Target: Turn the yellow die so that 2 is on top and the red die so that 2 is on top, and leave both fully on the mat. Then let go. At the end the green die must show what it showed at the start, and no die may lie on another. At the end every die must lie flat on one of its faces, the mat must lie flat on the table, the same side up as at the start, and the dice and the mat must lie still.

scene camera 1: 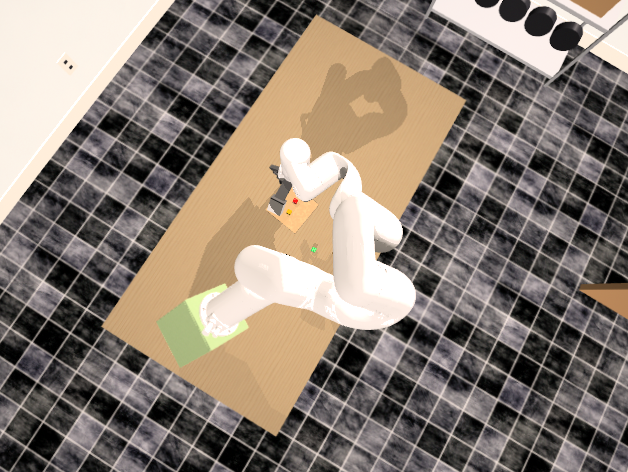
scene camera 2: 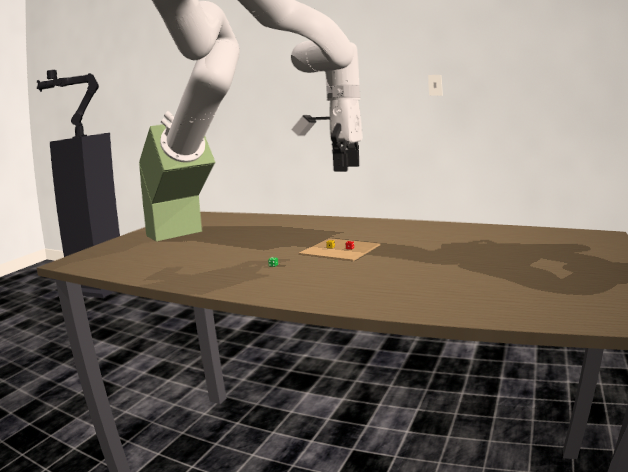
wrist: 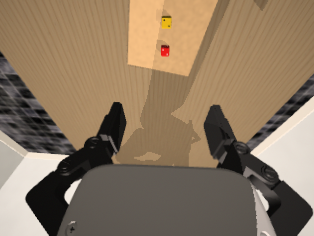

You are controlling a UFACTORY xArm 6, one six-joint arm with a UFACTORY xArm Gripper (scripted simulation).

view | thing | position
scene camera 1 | tan mat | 301, 211
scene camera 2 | my gripper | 347, 168
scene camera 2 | tan mat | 340, 252
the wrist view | my gripper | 165, 113
